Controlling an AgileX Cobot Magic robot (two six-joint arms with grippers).
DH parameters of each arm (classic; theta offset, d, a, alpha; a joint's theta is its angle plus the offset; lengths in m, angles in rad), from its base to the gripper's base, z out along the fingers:
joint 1: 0 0.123 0 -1.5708
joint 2: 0.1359 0 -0.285 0
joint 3: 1.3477 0 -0.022 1.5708
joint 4: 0 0.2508 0 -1.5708
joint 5: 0 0 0.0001 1.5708
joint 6: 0 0.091 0 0
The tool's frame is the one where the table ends.
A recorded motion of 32 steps. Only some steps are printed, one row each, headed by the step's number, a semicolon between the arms.
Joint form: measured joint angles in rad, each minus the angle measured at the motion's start. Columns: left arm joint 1, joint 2, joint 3, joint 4, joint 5, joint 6; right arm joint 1, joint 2, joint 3, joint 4, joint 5, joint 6.
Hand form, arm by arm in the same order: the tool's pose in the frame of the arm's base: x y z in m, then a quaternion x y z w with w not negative. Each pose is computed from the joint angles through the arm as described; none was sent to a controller.
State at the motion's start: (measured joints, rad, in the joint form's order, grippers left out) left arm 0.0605 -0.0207 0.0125 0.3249 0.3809 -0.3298; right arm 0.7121 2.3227 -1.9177 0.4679 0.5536 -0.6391
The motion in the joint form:
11: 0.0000 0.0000 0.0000 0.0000 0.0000 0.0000; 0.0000 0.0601 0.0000 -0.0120 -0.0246 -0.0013
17: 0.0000 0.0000 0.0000 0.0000 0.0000 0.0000; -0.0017 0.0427 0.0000 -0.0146 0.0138 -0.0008
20: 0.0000 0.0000 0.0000 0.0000 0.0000 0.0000; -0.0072 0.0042 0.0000 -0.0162 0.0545 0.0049
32: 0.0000 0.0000 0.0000 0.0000 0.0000 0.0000; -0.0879 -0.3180 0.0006 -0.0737 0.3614 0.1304
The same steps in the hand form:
11: 0.0508 0.0139 0.1776 -0.07063 0.79130 0.05747 0.60461; 0.3883 0.3619 0.1498 -0.46154 0.81045 0.18266 0.31111
17: 0.0508 0.0139 0.1776 -0.07063 0.79130 0.05747 0.60461; 0.3857 0.3601 0.1571 -0.46727 0.81021 0.18519 0.30152
20: 0.0508 0.0139 0.1776 -0.07063 0.79130 0.05747 0.60461; 0.3834 0.3560 0.1754 -0.46891 0.80857 0.19003 0.30037
32: 0.0508 0.0139 0.1776 -0.07063 0.79130 0.05747 0.60461; 0.3570 0.2913 0.3182 -0.44500 0.81731 0.20329 0.30441

